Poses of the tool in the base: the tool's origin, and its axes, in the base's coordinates. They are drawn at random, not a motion.
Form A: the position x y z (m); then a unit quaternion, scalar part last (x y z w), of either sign.
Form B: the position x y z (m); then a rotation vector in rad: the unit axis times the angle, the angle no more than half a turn. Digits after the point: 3 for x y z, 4 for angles.
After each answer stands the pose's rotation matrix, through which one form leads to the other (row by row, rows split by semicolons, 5 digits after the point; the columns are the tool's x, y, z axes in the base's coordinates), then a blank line. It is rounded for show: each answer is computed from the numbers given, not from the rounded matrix.
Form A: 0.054 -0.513 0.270 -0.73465 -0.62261 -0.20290 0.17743
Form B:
0.054 -0.513 0.270 -2.0789 -1.7618 -0.5742
0.14238 0.98680 0.07718; 0.84280 -0.16175 0.51335; 0.51906 -0.00804 -0.85470

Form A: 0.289 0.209 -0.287 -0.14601 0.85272 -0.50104 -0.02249
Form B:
0.289 0.209 -0.287 0.4523 -2.6412 1.5519
-0.95635 -0.27155 0.10796; -0.22648 0.45528 -0.86106; 0.18467 -0.84793 -0.49690

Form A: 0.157 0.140 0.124 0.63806 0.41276 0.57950 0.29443
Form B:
0.157 0.140 0.124 1.6984 1.0987 1.5426
-0.01238 0.18549 0.98257; 0.86798 -0.48588 0.10266; 0.49645 0.85412 -0.15498

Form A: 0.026 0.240 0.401 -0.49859 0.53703 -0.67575 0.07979
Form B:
0.026 0.240 0.401 -1.4915 1.6065 -2.0214
-0.49008 -0.42768 0.75955; -0.64335 -0.41046 -0.64623; 0.58815 -0.80536 -0.07399

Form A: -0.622 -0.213 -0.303 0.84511 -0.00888 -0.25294 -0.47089
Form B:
-0.622 -0.213 -0.303 -2.0702 0.0218 0.6196
0.87189 -0.25322 -0.41916; 0.22320 -0.55637 0.80040; -0.43588 -0.79141 -0.42857

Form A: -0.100 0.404 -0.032 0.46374 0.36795 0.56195 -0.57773
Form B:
-0.100 0.404 -0.032 -1.0850 -0.8609 -1.3148
0.09765 0.99058 0.09605; -0.30804 -0.06168 0.94937; 0.94635 -0.12229 0.29912

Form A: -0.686 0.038 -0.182 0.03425 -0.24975 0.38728 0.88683
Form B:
-0.686 0.038 -0.182 0.0712 -0.5192 0.8052
0.57528 -0.70401 -0.41644; 0.66979 0.69768 -0.25419; 0.46950 -0.13270 0.87290

